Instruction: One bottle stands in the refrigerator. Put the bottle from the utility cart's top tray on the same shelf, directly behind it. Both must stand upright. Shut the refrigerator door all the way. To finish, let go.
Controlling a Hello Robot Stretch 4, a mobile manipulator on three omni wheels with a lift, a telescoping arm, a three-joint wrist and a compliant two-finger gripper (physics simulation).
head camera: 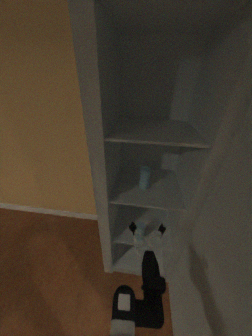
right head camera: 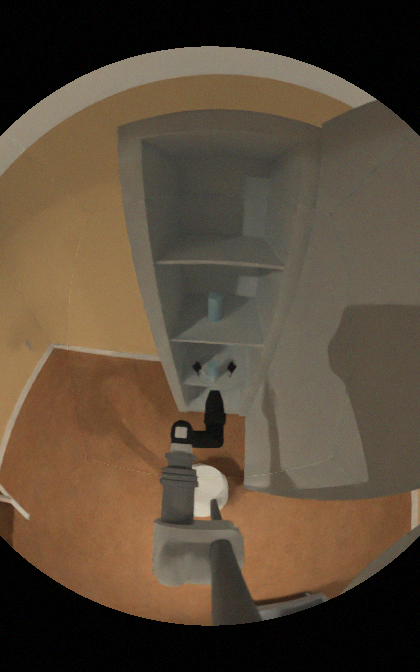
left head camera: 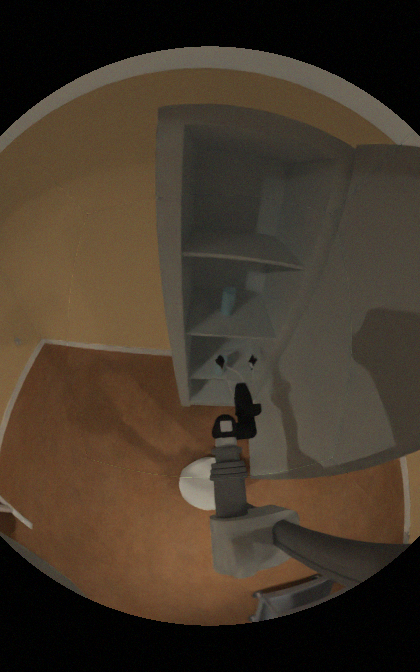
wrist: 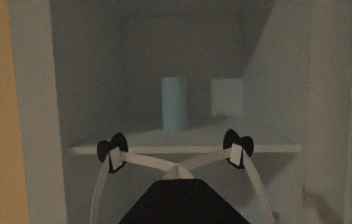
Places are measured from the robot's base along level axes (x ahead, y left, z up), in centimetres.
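Where they show: gripper, between the fingertips: (head camera: 146, 223) (wrist: 175, 143).
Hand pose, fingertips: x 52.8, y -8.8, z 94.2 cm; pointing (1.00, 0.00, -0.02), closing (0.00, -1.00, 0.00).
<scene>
Each offset is from my fingertips to the centre of the thing. Level surfaces: height alone.
One pale blue bottle {dy -0.5, dx +33.4, dz +2.7 cm} (head camera: 144, 178) (left head camera: 228, 301) (right head camera: 215, 307) (wrist: 174, 104) stands upright on the refrigerator's middle shelf {dz -4.5 cm} (head camera: 165, 196) (left head camera: 245, 327) (right head camera: 230, 332) (wrist: 220, 136), set back from the front edge. Another blue bottle {dy +0.0, dx +21.9, dz -39.4 cm} (head camera: 140, 232) (right head camera: 213, 371) stands on the lower shelf, partly behind the gripper's fingers. My gripper (head camera: 147, 229) (left head camera: 236, 361) (right head camera: 214, 369) (wrist: 175, 143) is open, with nothing between its spread fingertips. In the wrist view it is in front of the middle shelf, near the height of its front edge. The refrigerator door (head camera: 220, 250) (left head camera: 320, 400) (right head camera: 310, 425) stands wide open at the right.
The refrigerator's left wall (left head camera: 170, 250) (right head camera: 135, 250) edges the opening. A round white object (left head camera: 195, 482) (right head camera: 212, 490) lies low on the floor below the arm. A grey frame-like object (left head camera: 295, 599) shows at the bottom, and part of a white object (right head camera: 17, 507) at the far left.
</scene>
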